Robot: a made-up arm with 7 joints.
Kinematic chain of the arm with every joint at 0, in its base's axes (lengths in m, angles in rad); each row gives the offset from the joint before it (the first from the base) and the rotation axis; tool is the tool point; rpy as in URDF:
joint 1: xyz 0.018 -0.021 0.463 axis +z
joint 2: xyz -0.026 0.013 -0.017 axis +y
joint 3: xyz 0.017 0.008 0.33 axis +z
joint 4: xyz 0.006 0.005 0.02 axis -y
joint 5: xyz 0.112 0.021 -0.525 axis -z
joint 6: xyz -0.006 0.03 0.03 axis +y
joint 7: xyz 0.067 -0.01 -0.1 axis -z
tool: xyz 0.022 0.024 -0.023 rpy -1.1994 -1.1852 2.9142
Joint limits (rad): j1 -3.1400..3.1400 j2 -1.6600..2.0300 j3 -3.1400..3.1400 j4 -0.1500..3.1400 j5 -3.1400..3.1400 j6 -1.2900..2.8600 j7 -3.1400..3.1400
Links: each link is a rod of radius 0.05 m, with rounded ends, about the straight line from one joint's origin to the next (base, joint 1, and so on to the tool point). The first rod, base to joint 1, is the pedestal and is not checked.
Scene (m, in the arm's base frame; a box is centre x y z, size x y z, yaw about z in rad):
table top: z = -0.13
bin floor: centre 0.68 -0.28 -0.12 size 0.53 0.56 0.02 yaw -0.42
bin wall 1: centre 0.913 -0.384 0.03 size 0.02 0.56 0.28 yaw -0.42
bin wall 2: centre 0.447 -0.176 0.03 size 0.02 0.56 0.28 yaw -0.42
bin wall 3: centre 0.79 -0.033 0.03 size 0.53 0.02 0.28 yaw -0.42
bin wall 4: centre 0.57 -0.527 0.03 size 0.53 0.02 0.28 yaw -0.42
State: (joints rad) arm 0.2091 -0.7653 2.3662 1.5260 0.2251 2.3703 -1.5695
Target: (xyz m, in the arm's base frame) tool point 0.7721 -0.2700 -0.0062
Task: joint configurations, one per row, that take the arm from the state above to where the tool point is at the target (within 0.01 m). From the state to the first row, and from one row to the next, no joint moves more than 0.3 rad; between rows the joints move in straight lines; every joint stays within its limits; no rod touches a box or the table.
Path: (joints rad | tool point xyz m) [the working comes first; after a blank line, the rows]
Joints at the target: 2.6871 -1.6600 3.1400 2.3029 0.7181 1.1820 -1.1328
Straight joint move there: touches bin wall 4.

1: 0.4830 -0.8036 2.4522 1.5798 0.2672 2.2801 -1.5316 | -0.5829 -0.0744 0.4054
2: 0.7570 -0.8420 2.5382 1.6337 0.3093 2.1900 -1.4938 | -0.5476 -0.2856 0.3792
3: 1.0309 -0.8803 2.6241 1.6875 0.3514 2.0998 -1.4559 | -0.4385 -0.4781 0.3553
4: 1.3048 -0.9187 2.7101 1.7414 0.3934 2.0096 -1.4181 | -0.2648 -0.6265 0.3344
5: 1.5787 -0.9570 2.7961 1.7952 0.4355 1.9195 -1.3802 | -0.0449 -0.7096 0.3173
6: 1.8527 -0.9953 2.8821 1.8491 0.4776 1.8293 -1.3423 | 0.1965 -0.7140 0.3047
7: 2.1266 -1.0337 2.9680 1.9029 0.5197 1.7391 -1.3045 | 0.4309 -0.6363 0.2969
8: 2.4005 -1.0720 3.0540 1.9567 0.5618 1.6490 -1.2666 | 0.6305 -0.4829 0.2944
9: 2.6745 -1.1104 3.1400 2.0106 0.6039 1.5588 -1.2287 | 0.7721 -0.2700 0.2971
10: 2.6808 -1.3852 3.1400 2.1567 0.6610 1.3704 -1.1808 | 0.7881 -0.2755 0.1469
11: 2.6871 -1.6600 3.1400 2.3029 0.7181 1.1820 -1.1328 | 0.7721 -0.2700 -0.0062

